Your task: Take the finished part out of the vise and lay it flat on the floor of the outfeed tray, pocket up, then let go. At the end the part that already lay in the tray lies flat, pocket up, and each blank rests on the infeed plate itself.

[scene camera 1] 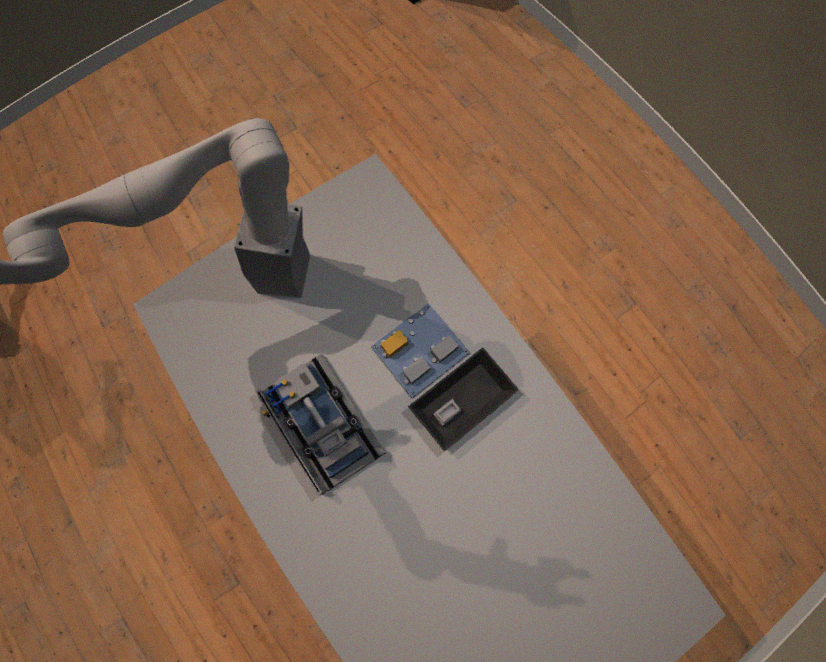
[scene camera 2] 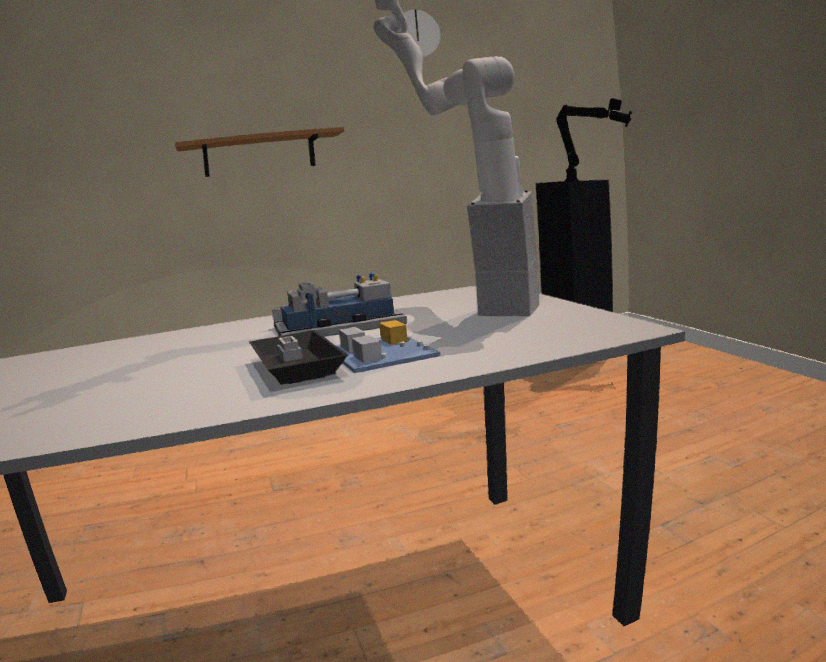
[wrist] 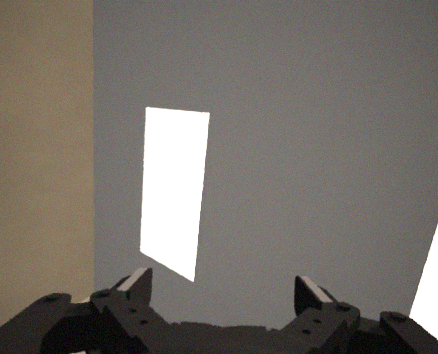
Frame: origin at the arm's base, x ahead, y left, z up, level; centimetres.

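Where they show: gripper, fingertip midpoint: (wrist: 222, 288); arm's base at its link origin: (scene camera 1: 268, 226) (scene camera 2: 500, 198).
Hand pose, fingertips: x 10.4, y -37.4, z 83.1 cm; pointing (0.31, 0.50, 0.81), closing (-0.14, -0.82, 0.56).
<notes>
Each offset is from my fingertips to the top centre of the thing. "pt": to the spot under its first point.
The vise @[dz -101.2, dx +26.9, dy +18.9 cm] (scene camera 1: 326, 405) (scene camera 2: 344, 311) stands on the table. The finished part @[dz -99.6, dx +33.7, dy +18.6 cm] (scene camera 1: 331, 442) sits between its jaws with a pocket facing up; its outline is hard to make out in scene camera 2. The dark outfeed tray @[pt dz -109.9, dx +45.8, dy +55.7 cm] (scene camera 1: 482, 387) (scene camera 2: 310, 372) holds another grey part @[dz -106.4, dx +44.9, dy +44.6 cm] (scene camera 1: 446, 412) (scene camera 2: 289, 350), pocket up, near one end. Two grey blanks @[dz -106.7, dx +32.1, dy +45.6 cm] (scene camera 1: 416, 370) @[dz -106.7, dx +32.3, dy +54.6 cm] (scene camera 1: 444, 348) and a yellow block @[dz -106.7, dx +23.2, dy +45.7 cm] (scene camera 1: 395, 343) (scene camera 2: 393, 332) rest on the blue infeed plate @[dz -110.3, dx +28.1, dy +50.2 cm] (scene camera 1: 421, 344) (scene camera 2: 406, 355). My gripper (wrist: 222, 288) is open and empty, raised far from the vise and facing the ceiling.
The infeed plate lies right beside the tray, with small pegs on it. The vise has blue and yellow fittings @[pt dz -105.2, dx +15.8, dy +15.4 cm] (scene camera 1: 279, 394) at one end. The arm's base block (scene camera 1: 275, 265) (scene camera 2: 503, 258) stands on the table. A wall shelf (scene camera 2: 258, 139) and a black pedestal (scene camera 2: 573, 241) are behind.
</notes>
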